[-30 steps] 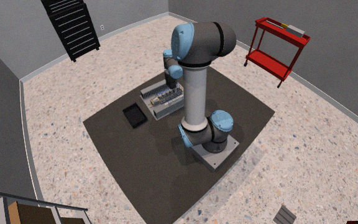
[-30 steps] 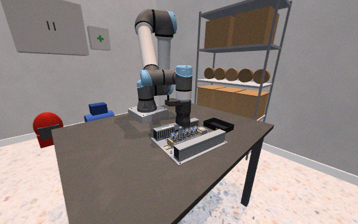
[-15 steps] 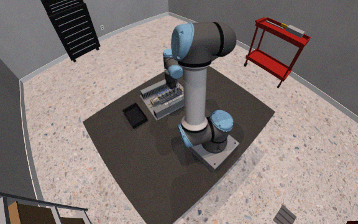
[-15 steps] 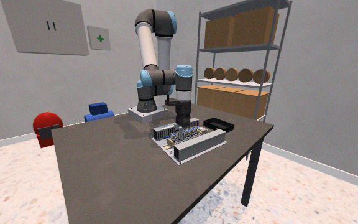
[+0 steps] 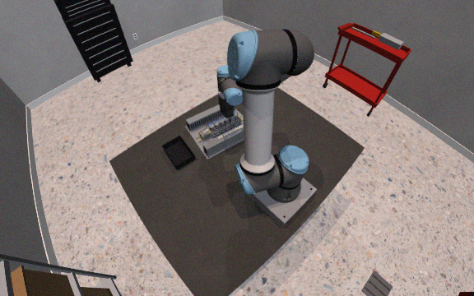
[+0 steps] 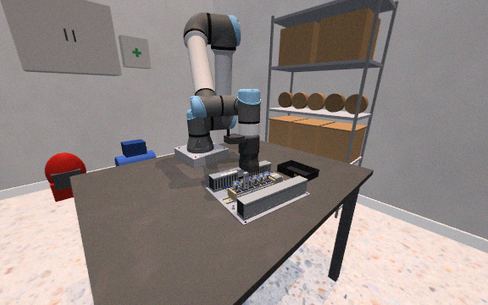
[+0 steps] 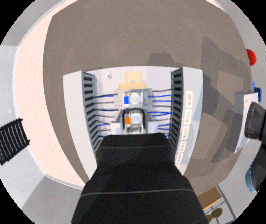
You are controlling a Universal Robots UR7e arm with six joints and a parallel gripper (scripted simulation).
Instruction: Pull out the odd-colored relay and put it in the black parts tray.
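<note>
My gripper is now 10 mm above the relay. Also, from my hand: black parts tray 330 mm to the left, 50 mm ahead, 40 mm below; then relay panel 70 mm to the left, 30 mm below, 20 mm ahead.
</note>
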